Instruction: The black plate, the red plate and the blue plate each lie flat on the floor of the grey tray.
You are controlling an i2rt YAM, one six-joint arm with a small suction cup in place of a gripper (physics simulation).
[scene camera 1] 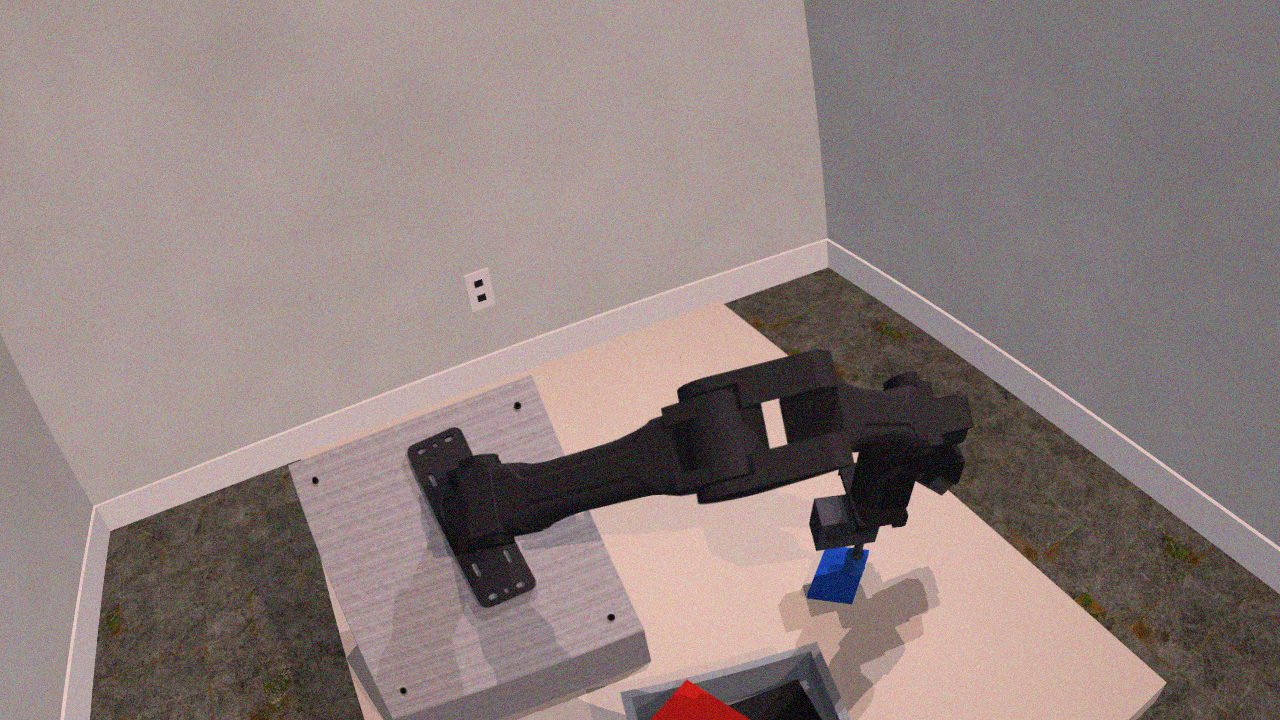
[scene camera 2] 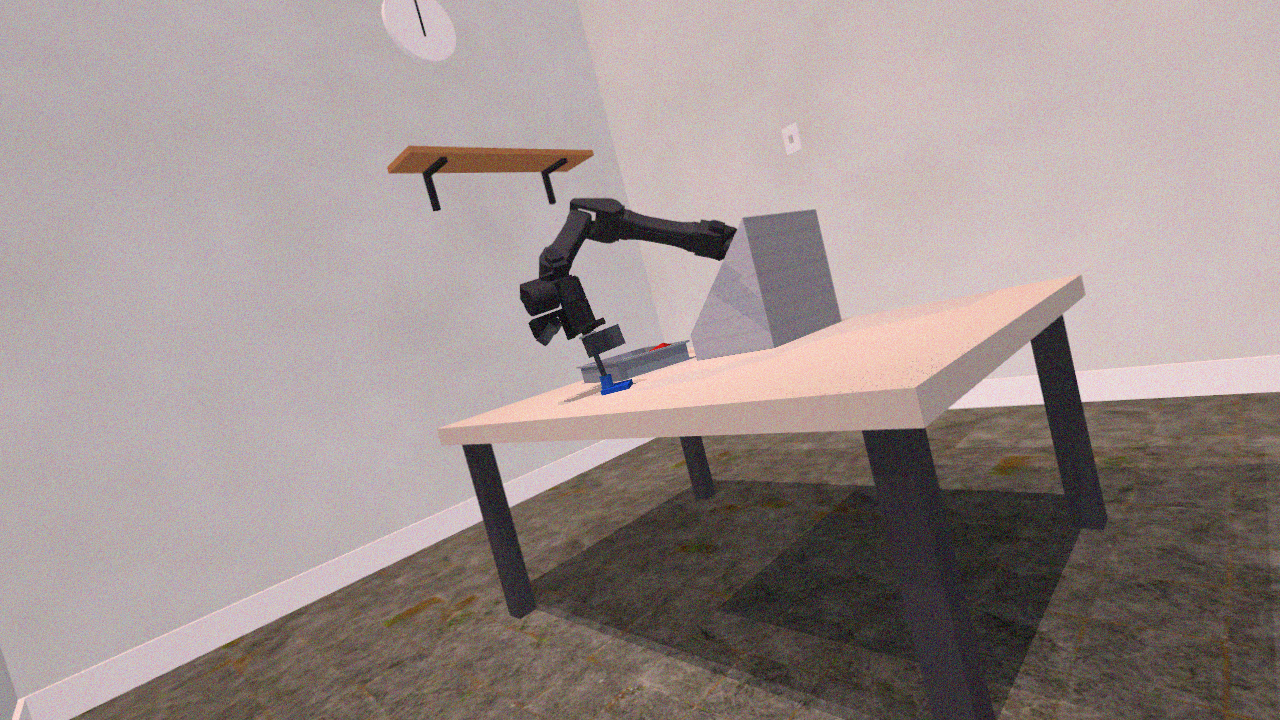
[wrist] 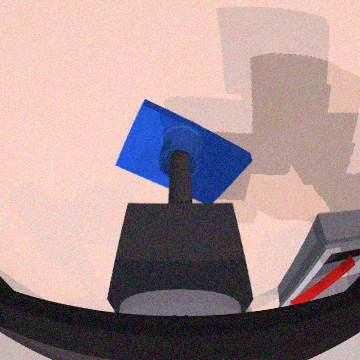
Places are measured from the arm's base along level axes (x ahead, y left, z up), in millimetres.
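Pixels of known places: hand, its tool point: (scene camera 1: 852,569) (scene camera 2: 609,388) (wrist: 179,140); arm's base, origin of its link: (scene camera 1: 469,519) (scene camera 2: 751,262).
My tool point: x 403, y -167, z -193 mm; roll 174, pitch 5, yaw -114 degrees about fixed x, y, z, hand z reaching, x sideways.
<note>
For each thing: its middle in the pictures, then the offset to it from my tool point.
- blue plate, middle of its body: (wrist: 181,158) (scene camera 1: 839,573) (scene camera 2: 617,387) dx -17, dy +6, dz -2 mm
- grey tray, middle of its body: (scene camera 2: 633,362) dx -270, dy -183, dz +18 mm
- red plate, middle of its body: (wrist: 325,282) (scene camera 2: 653,355) dx -289, dy -123, dz +24 mm
- black plate, middle of its body: (wrist: 355,239) dx -216, dy -167, dz +1 mm
The blue plate (scene camera 1: 830,583) (scene camera 2: 618,388) (wrist: 136,147) lies flat on the table, outside the tray. My suction cup (scene camera 1: 855,556) (scene camera 2: 606,382) (wrist: 181,146) is over the blue plate, at or very close to its top face; suction is off, and a small gap cannot be ruled out. The grey tray (scene camera 1: 733,671) (scene camera 2: 637,362) (wrist: 301,261) stands beside it. The red plate (scene camera 1: 698,704) (scene camera 2: 660,346) (wrist: 324,283) is at the tray, with part of it showing above the rim; it looks tilted. The black plate (scene camera 1: 789,702) (wrist: 345,255) is inside the tray, partly cut off from view.
The arm's base is fixed to a grey block (scene camera 1: 572,573) (scene camera 2: 792,277) on the table (scene camera 1: 1002,626) (scene camera 2: 760,411). A wooden wall shelf (scene camera 2: 501,161) hangs behind the arm in scene camera 2. The table's edge lies beyond the blue plate.
</note>
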